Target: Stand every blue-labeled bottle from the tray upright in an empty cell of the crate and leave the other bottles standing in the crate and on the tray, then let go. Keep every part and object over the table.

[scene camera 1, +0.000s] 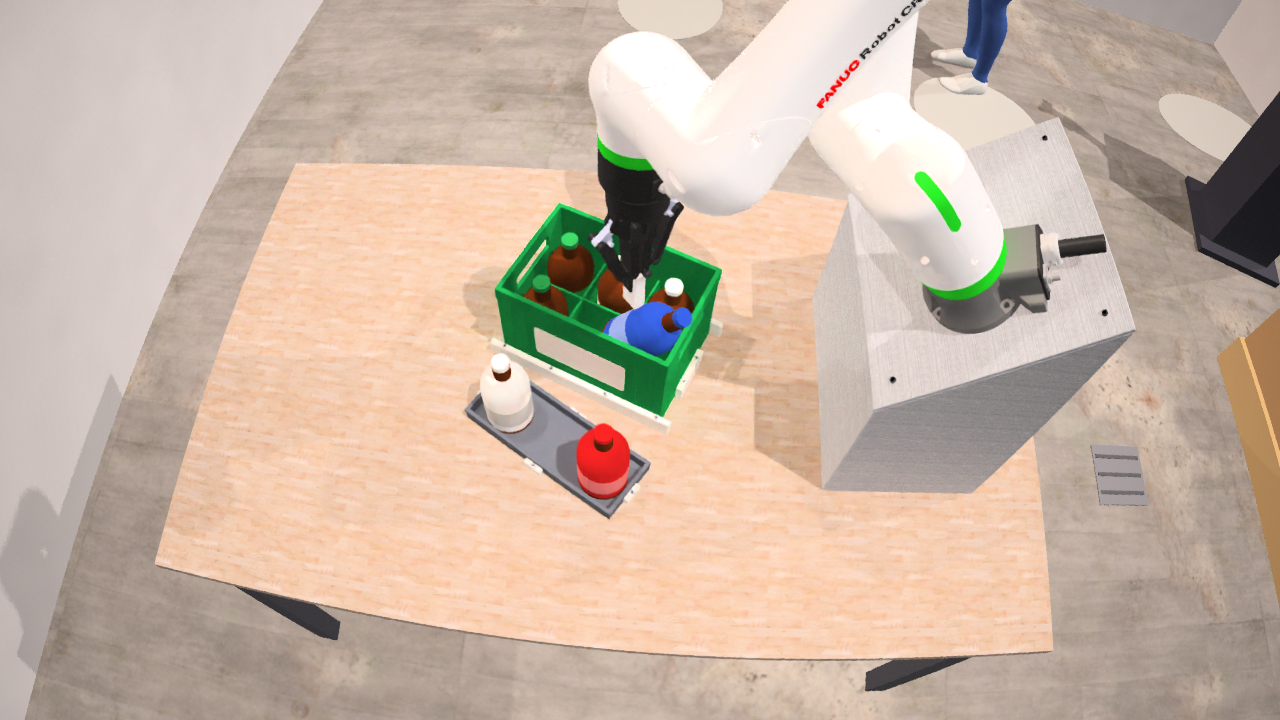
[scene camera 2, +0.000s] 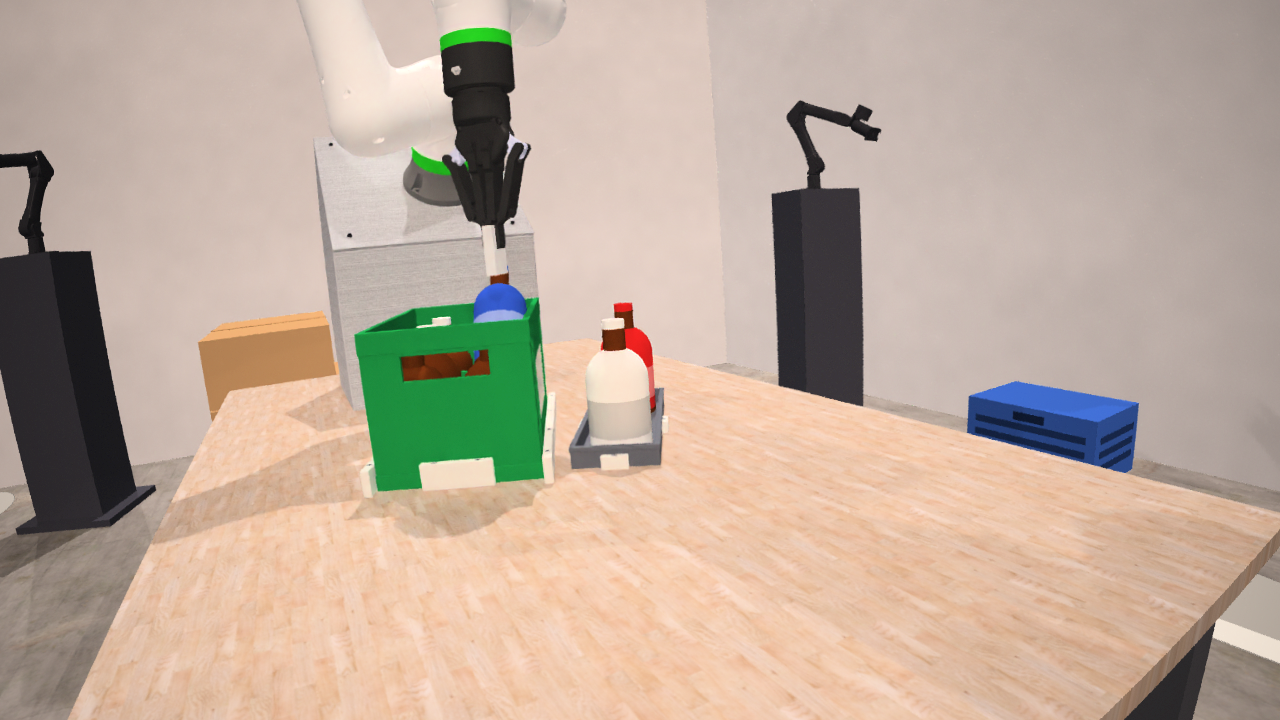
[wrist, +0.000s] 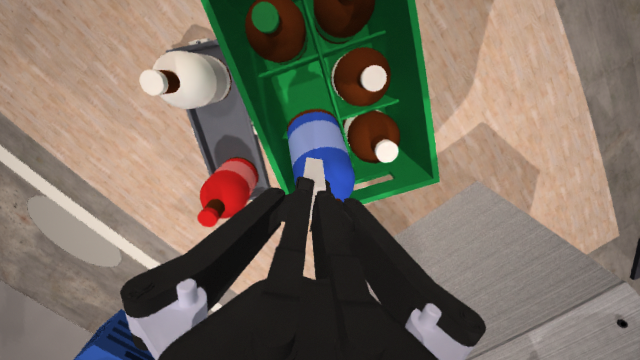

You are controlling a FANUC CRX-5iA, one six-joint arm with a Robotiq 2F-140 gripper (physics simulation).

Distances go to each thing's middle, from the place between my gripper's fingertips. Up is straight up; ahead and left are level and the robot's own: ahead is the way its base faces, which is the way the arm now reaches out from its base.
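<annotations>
There is a white bottle [scene camera 2: 617,383] 15 cm ahead of my hand, 12 cm to the left of it and 13 cm below it. The red bottle [scene camera 1: 603,455] is also 13 cm below my hand, but 2 cm behind it and 17 cm to the left of it. And the blue-labeled bottle [scene camera 1: 654,328]? I find it 7 cm below my hand and 2 cm behind it.
</annotations>
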